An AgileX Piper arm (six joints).
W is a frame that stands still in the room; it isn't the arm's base.
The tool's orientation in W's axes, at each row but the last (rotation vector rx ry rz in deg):
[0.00 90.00 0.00]
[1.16 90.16 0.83]
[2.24 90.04 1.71]
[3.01 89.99 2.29]
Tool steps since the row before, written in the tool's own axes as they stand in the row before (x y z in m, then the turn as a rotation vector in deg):
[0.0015 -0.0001 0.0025 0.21 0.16 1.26]
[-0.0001 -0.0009 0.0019 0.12 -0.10 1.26]
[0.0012 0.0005 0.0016 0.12 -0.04 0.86]
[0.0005 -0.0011 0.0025 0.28 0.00 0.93]
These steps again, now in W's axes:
[0.0025 -0.0001 -0.0015 1.26 0.16 -0.21]
[0.0019 -0.0009 0.0001 1.26 -0.10 -0.13]
[0.0016 0.0005 -0.0012 0.86 -0.04 -0.12]
[0.0025 -0.0011 -0.0006 0.93 0.01 -0.28]

